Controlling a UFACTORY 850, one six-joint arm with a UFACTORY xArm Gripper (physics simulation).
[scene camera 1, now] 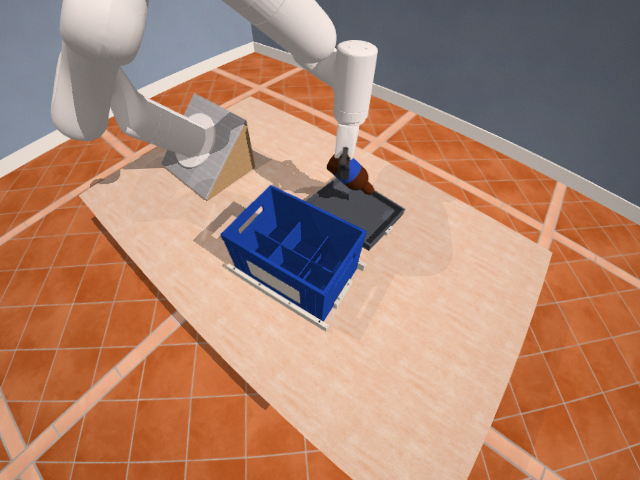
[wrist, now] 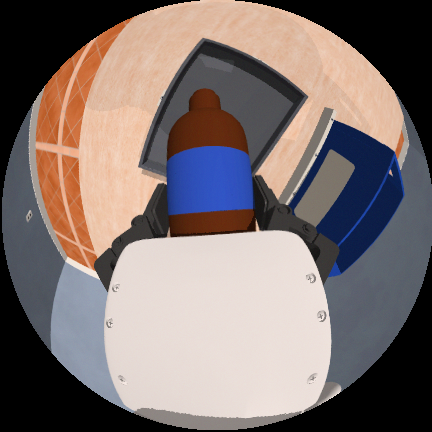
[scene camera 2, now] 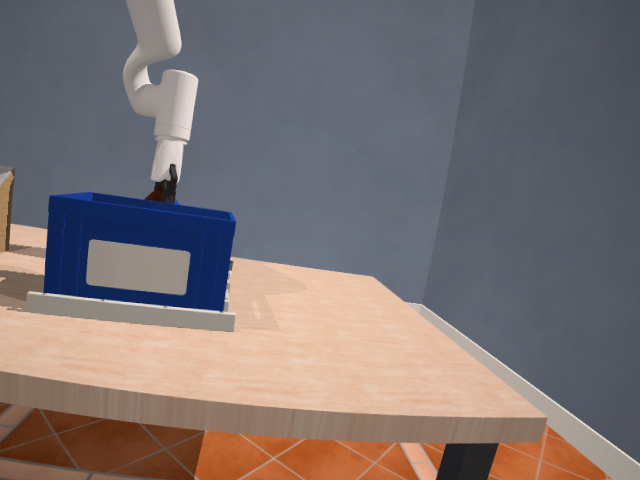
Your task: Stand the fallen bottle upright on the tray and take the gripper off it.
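The brown bottle with a blue label (scene camera 1: 361,179) (scene camera 2: 153,195) (wrist: 207,132) hangs in the air, tilted, its neck pointing down and away from the gripper. My gripper (scene camera 1: 344,164) (scene camera 2: 168,190) (wrist: 209,191) is shut on the bottle, one finger on each side of its blue label. The dark grey tray (scene camera 1: 386,227) (wrist: 265,110) lies on the table below; the bottle is raised above its back part in scene camera 1, apart from it. In scene camera 2 the crate hides most of the bottle and tray.
A blue crate with compartments (scene camera 1: 273,279) (scene camera 2: 139,217) (wrist: 365,175) stands beside the tray, with pale rails (scene camera 1: 276,297) (scene camera 2: 129,312) (wrist: 320,132) along its foot. The arm's wedge-shaped base mount (scene camera 1: 232,165) stands at the back left in scene camera 1.
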